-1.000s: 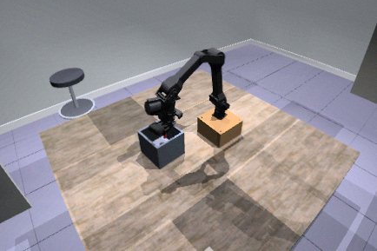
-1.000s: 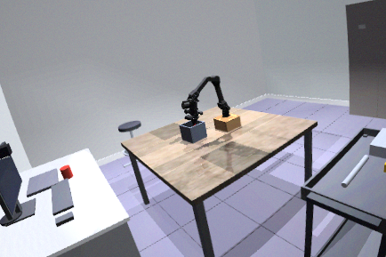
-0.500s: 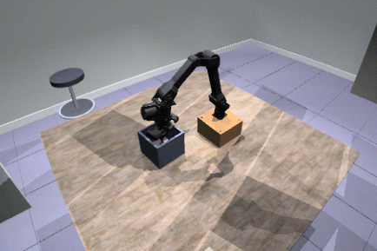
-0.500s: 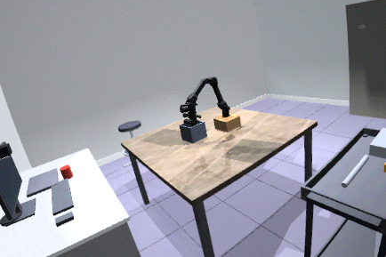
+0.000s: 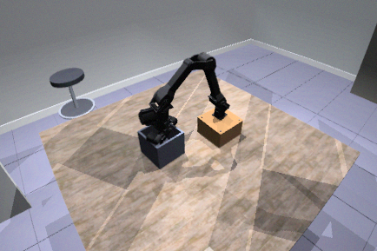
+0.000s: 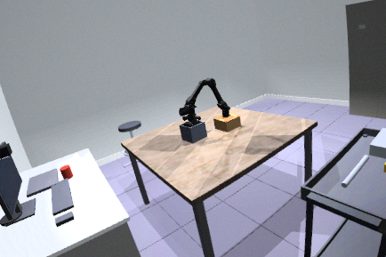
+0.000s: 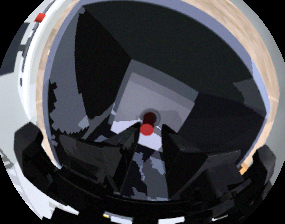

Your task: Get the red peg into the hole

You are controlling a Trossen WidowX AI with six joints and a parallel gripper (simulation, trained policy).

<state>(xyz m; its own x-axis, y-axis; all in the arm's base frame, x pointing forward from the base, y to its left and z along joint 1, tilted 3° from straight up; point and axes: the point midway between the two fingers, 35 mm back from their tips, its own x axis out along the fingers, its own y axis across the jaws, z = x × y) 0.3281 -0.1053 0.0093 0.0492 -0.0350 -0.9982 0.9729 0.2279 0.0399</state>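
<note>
Right now my gripper tip is 20 mm above the red peg.
</note>
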